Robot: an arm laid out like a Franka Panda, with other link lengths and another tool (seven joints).
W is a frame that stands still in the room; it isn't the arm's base.
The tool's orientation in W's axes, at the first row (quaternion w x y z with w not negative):
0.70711 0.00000 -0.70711 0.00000
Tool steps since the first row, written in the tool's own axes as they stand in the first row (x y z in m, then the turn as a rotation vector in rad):
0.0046 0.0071 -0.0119 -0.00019 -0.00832 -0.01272
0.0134 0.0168 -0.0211 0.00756 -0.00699 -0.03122
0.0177 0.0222 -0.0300 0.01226 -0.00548 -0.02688
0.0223 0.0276 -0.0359 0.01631 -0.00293 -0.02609
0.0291 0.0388 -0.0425 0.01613 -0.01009 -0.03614
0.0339 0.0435 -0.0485 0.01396 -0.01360 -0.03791
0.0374 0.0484 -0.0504 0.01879 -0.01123 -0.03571
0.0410 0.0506 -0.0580 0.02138 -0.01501 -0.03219
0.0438 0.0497 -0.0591 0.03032 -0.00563 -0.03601
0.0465 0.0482 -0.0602 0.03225 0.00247 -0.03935
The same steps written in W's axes. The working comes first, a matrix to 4 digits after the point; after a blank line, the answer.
The tool's axes in the first row as the columns of a matrix, in W's axes (used below as rounded here):
0.0000 0.0000 -1.0000
0.0000 1.0000 0.0000
1.0000 0.0000 0.0000

0.0119 0.0071 0.0046 0.01272 -0.00832 -0.00019
0.0211 0.0168 0.0134 0.03122 -0.00699 0.00756
0.0300 0.0222 0.0177 0.02688 -0.00548 0.01226
0.0359 0.0276 0.0223 0.02609 -0.00293 0.01631
0.0425 0.0388 0.0291 0.03614 -0.01009 0.01613
0.0485 0.0435 0.0339 0.03791 -0.01360 0.01396
0.0504 0.0484 0.0374 0.03571 -0.01123 0.01879
0.0580 0.0506 0.0410 0.03219 -0.01501 0.02138
0.0591 0.0497 0.0438 0.03601 -0.00563 0.03032
0.0602 0.0482 0.0465 0.03935 0.00247 0.03225

